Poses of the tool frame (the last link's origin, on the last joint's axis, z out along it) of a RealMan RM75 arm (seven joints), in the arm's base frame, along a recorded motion.
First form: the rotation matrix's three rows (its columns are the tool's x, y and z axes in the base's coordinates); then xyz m. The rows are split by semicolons.
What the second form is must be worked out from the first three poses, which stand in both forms.
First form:
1: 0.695 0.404 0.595; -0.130 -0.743 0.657; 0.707 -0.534 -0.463; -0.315 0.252 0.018
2: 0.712 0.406 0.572; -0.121 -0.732 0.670; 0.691 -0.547 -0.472; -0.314 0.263 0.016
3: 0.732 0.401 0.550; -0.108 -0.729 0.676; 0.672 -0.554 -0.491; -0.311 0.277 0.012
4: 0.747 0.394 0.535; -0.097 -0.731 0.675; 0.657 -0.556 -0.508; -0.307 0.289 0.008
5: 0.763 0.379 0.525; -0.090 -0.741 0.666; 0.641 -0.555 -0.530; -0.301 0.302 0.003
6: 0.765 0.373 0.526; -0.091 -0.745 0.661; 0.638 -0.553 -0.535; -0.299 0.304 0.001
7: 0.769 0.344 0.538; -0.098 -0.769 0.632; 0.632 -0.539 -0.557; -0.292 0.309 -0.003
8: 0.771 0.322 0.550; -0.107 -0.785 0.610; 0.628 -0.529 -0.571; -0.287 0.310 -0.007
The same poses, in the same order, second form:
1: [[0.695 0.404 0.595 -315], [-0.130 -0.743 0.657 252], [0.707 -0.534 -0.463 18], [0 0 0 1]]
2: [[0.712 0.406 0.572 -314], [-0.121 -0.732 0.670 263], [0.691 -0.547 -0.472 16], [0 0 0 1]]
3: [[0.732 0.401 0.550 -311], [-0.108 -0.729 0.676 277], [0.672 -0.554 -0.491 12], [0 0 0 1]]
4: [[0.747 0.394 0.535 -307], [-0.097 -0.731 0.675 289], [0.657 -0.556 -0.508 8], [0 0 0 1]]
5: [[0.763 0.379 0.525 -301], [-0.090 -0.741 0.666 302], [0.641 -0.555 -0.530 3], [0 0 0 1]]
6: [[0.765 0.373 0.526 -299], [-0.091 -0.745 0.661 304], [0.638 -0.553 -0.535 1], [0 0 0 1]]
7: [[0.769 0.344 0.538 -292], [-0.098 -0.769 0.632 309], [0.632 -0.539 -0.557 -3], [0 0 0 1]]
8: [[0.771 0.322 0.550 -287], [-0.107 -0.785 0.610 310], [0.628 -0.529 -0.571 -7], [0 0 0 1]]
